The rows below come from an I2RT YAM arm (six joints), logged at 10 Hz.
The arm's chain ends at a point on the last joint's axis. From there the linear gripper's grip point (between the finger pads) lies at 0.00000 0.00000 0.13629 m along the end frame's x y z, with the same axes.
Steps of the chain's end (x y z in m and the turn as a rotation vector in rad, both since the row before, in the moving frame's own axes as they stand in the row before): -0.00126, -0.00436, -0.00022, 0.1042, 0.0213, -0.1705; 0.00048, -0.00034, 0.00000, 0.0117, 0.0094, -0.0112; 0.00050, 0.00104, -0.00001, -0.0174, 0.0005, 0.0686; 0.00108, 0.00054, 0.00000, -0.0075, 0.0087, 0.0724; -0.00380, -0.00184, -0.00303, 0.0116, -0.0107, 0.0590; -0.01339, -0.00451, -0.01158, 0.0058, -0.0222, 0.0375; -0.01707, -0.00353, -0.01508, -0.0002, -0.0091, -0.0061
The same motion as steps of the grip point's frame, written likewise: 0.00042, -0.01871, -0.00099, 0.1042, 0.0213, -0.1705; 0.00175, -0.00194, -0.00002, 0.0117, 0.0094, -0.0112; 0.00049, 0.00341, -0.00003, -0.0174, 0.0005, 0.0686; 0.00223, 0.00160, -0.00001, -0.0075, 0.0087, 0.0724; -0.00521, -0.00346, -0.00305, 0.0116, -0.0107, 0.0590; -0.01640, -0.00536, -0.01162, 0.0058, -0.0222, 0.0375; -0.01831, -0.00350, -0.01509, -0.0002, -0.0091, -0.0061
